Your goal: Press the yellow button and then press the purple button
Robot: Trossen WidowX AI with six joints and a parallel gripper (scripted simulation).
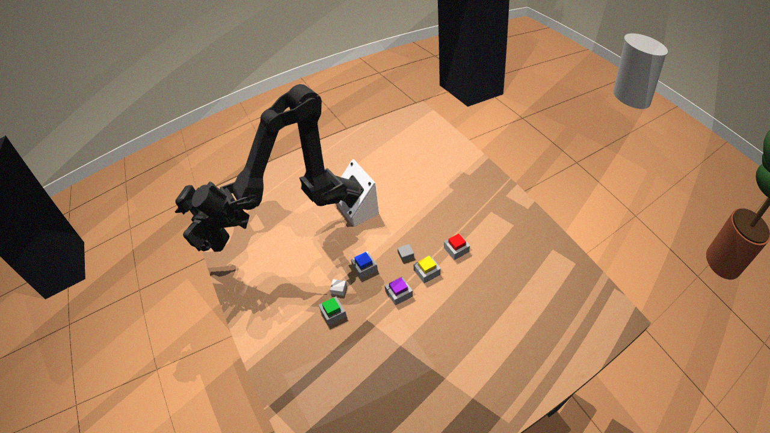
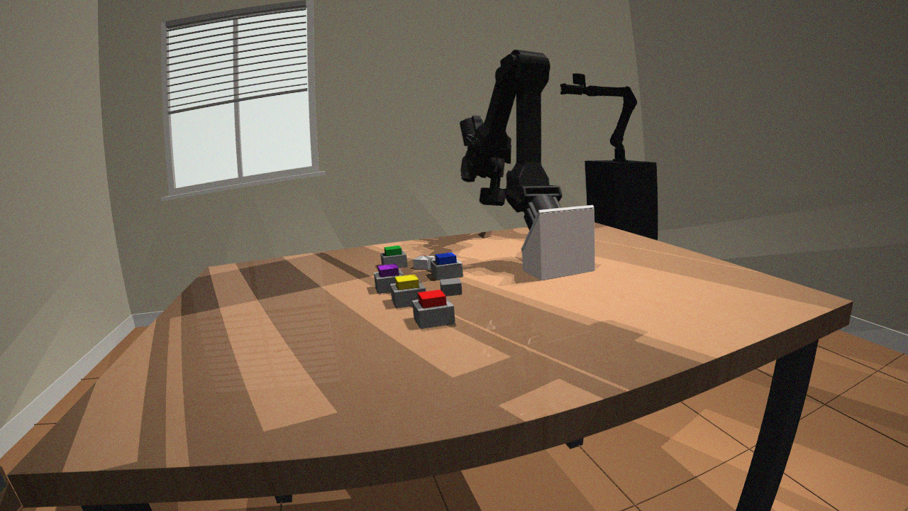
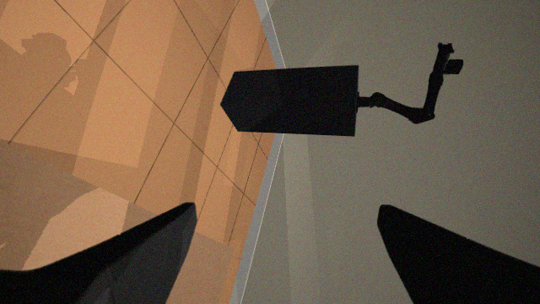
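My gripper tip is now 510 mm to the right of the yellow button, 370 mm short of it and 110 mm above it. Also, from my gripper tip: purple button: 420 mm to the left, 390 mm ahead, 110 mm below; blue button: 380 mm to the left, 280 mm ahead, 110 mm below; green button: 360 mm ahead, 260 mm to the left, 110 mm below.
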